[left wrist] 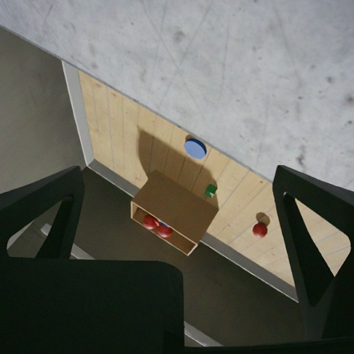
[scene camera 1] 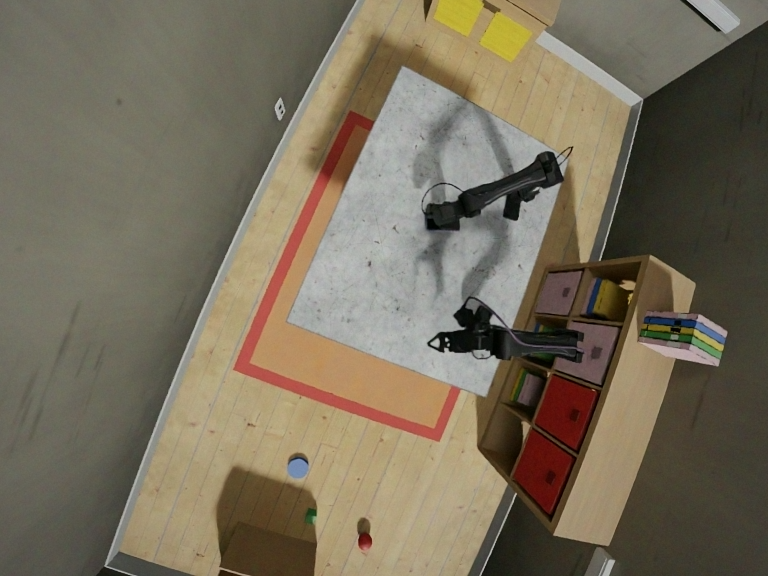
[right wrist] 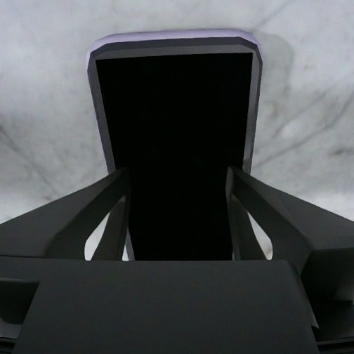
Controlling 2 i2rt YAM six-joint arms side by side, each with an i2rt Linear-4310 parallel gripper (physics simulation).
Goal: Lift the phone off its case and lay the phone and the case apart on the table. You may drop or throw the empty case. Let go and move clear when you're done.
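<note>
The phone (right wrist: 175, 115), with a black screen and grey rim, lies face up in its lilac case (right wrist: 175, 35), whose edge shows along the far end in the right wrist view. My right gripper (right wrist: 178, 176) is partly open over the near half of the phone. Its fingertips overlap the screen just inside both long edges and do not clasp the sides. In scene camera 1 the right arm hides the phone and case. My left gripper (scene camera 1: 432, 342) (left wrist: 178, 175) is open and empty above the lower part of the table (scene camera 1: 372, 248) (left wrist: 200, 60), apart from the phone.
A wooden shelf unit (scene camera 1: 626, 396) stands at the right. A brown box (scene camera 1: 269, 548) (left wrist: 172, 195), a blue disc (scene camera 1: 297, 467) (left wrist: 195, 148), a green block (scene camera 1: 310, 515) (left wrist: 210, 190) and a red ball (scene camera 1: 364, 541) (left wrist: 260, 230) are on the floor.
</note>
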